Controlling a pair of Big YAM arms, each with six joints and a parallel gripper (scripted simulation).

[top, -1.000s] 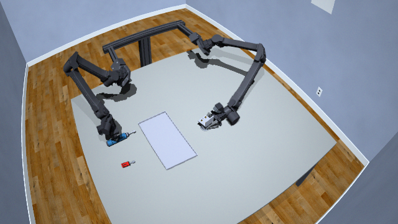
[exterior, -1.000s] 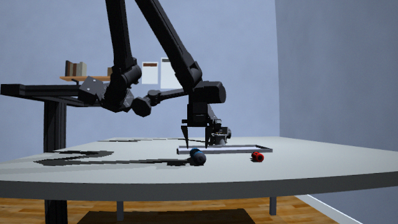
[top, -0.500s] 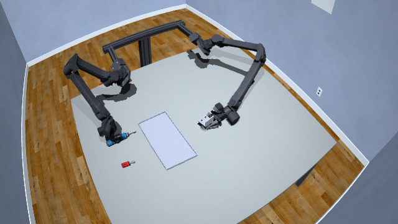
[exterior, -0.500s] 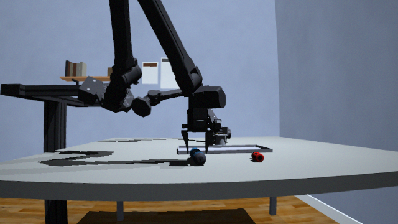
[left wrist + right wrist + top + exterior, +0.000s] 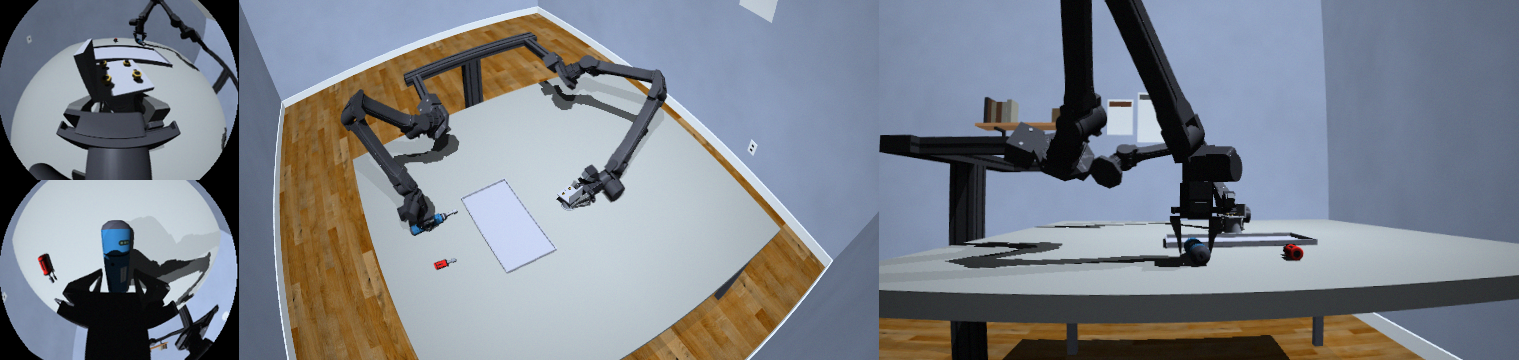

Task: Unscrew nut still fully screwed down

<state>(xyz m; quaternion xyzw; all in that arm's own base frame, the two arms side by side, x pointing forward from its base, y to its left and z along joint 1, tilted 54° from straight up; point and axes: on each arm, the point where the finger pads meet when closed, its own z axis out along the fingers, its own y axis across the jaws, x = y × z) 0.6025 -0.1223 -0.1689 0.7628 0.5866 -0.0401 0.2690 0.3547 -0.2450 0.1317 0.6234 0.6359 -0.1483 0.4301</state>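
My left gripper is now 5 cm below the bracket. Also, from my left hand: red tool 3 cm ahead, 59 cm to the right, 1 cm below.
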